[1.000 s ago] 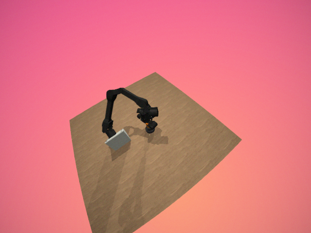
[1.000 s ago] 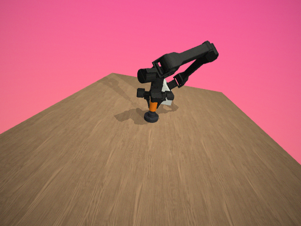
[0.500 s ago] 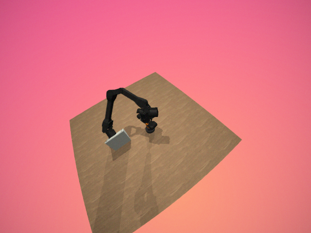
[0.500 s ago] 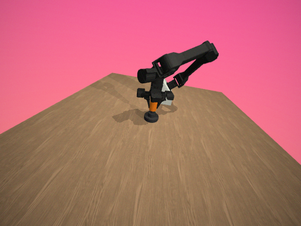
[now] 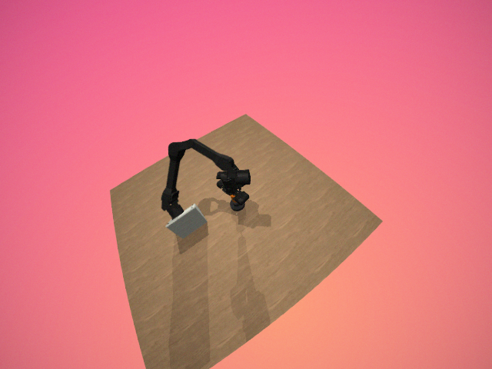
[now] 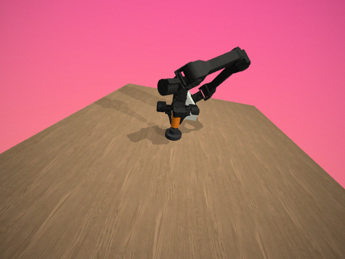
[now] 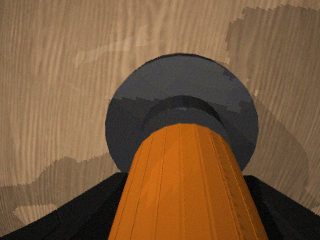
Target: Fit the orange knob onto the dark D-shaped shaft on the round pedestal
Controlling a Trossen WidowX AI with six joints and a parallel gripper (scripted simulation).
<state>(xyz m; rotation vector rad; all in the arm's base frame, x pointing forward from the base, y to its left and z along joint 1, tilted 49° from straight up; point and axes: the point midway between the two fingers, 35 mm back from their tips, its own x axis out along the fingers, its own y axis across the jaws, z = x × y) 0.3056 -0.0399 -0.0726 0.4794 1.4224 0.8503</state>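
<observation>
My gripper tip is now 2 cm below the orange knob. The rest, counted from my gripper tip: dark round pedestal: 4 cm below.
</observation>
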